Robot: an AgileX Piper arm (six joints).
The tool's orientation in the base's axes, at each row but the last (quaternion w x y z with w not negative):
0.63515 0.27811 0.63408 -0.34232
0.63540 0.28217 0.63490 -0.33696
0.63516 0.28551 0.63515 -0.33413
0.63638 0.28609 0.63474 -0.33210
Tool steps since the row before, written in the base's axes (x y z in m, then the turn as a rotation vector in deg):
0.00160 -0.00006 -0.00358 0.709 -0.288 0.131
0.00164 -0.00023 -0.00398 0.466 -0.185 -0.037
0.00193 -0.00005 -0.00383 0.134 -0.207 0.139
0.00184 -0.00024 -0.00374 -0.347 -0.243 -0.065
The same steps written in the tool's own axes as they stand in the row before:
0.00351 0.00151 0.00088 -0.134 0.372 0.668
0.00393 0.00142 0.00105 0.034 0.256 0.432
0.00377 0.00173 0.00111 -0.130 -0.030 0.250
0.00370 0.00151 0.00121 0.088 -0.419 -0.025

